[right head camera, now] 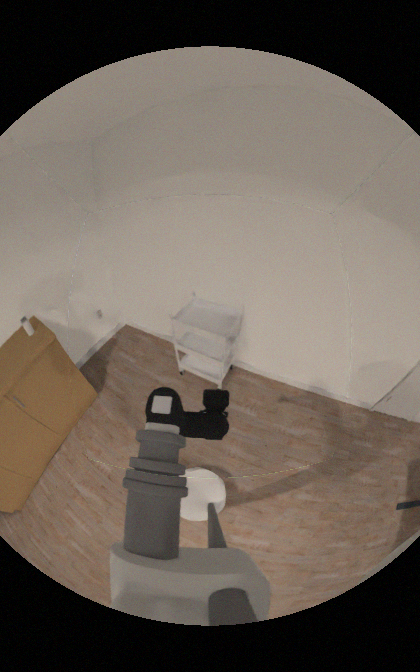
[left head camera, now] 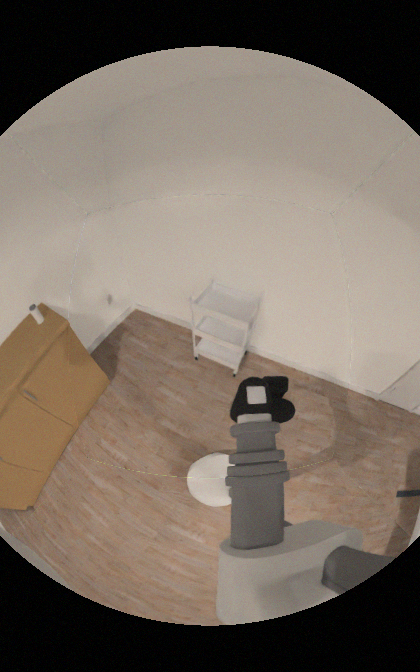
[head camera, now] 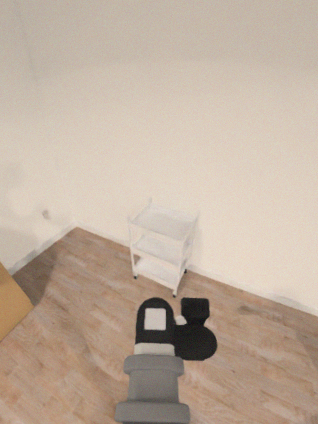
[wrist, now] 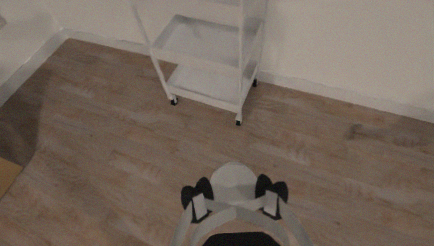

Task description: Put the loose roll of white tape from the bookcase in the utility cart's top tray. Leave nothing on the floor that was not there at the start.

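Frame: origin at the robot's base, x ahead, y left, z up, level; millimetres.
Seen in the pictures: gripper, fingertip midpoint: (head camera: 181,324) (wrist: 233,190).
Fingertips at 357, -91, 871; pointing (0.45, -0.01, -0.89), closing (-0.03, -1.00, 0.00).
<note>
A point is followed by its place in that frame, as x, y, z.
My gripper (wrist: 233,190) {357, -91, 871} is shut on the roll of white tape (wrist: 233,176) {363, -91, 900}, a pale round disc between its two black fingertip pads in the wrist view. The gripper is above the floor, in front of the cart and apart from it. In the head views the wrist hides most of the gripper. The white utility cart (head camera: 132,245) (left head camera: 195,332) (wrist: 240,65) {935, -169, 466} stands upright against the far wall. Its top tray (head camera: 165,221) {1250, -60, 635} (left head camera: 227,303) (right head camera: 207,318) shows no items in the head views; the wrist view cuts off most of it. The bookcase does not show.
A wooden cabinet (head camera: 10,305) {664, 1078, 255} (left head camera: 55,400) (right head camera: 45,410) stands at the left, with a small white cylinder (left head camera: 37,314) (right head camera: 27,326) on top. Walls meet in a corner left of the cart. A dark table foot (left head camera: 409,493) (right head camera: 409,505) shows at the right edge.
</note>
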